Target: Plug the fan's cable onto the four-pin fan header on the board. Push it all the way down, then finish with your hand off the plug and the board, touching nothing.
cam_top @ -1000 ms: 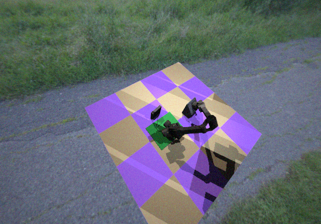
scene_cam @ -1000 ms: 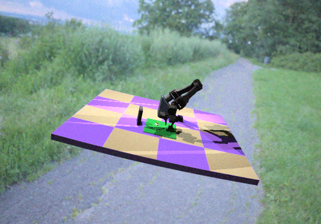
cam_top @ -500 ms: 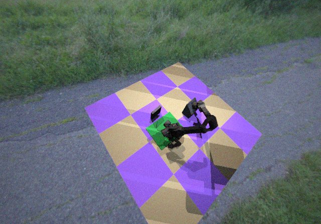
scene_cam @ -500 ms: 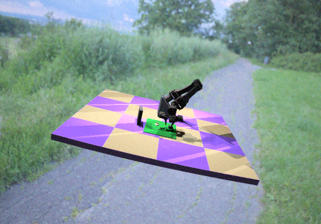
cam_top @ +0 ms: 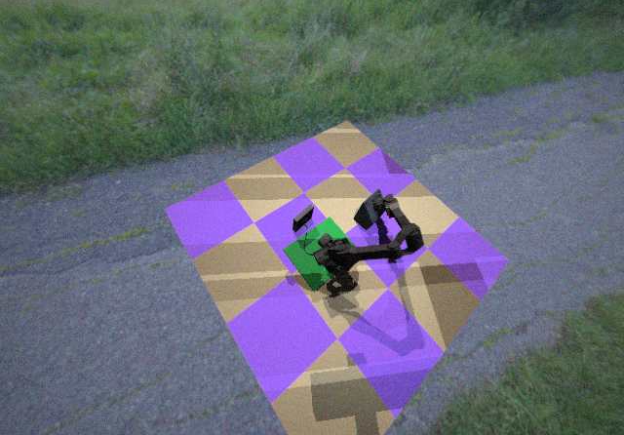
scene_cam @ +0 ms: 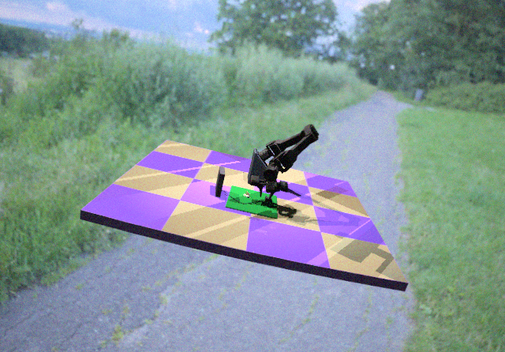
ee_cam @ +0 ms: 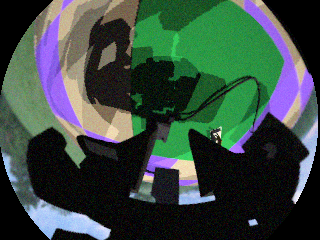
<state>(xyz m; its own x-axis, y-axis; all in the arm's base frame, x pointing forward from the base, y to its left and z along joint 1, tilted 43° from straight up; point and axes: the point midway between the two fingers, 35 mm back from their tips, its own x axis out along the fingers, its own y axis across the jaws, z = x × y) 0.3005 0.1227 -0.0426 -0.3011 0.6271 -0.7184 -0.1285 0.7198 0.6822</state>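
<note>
Now: gripper tip 1 cm past the dark plug, 2 cm to the right of it and 1 cm above it. Also, from my gripper tip: white fan header (1 cm behind, 9 cm to the right, 2 cm below); then green board (3 cm ahead, 6 cm to the right, 4 cm below); then black fan (2 cm ahead, 22 cm to the right, 4 cm above).
</note>
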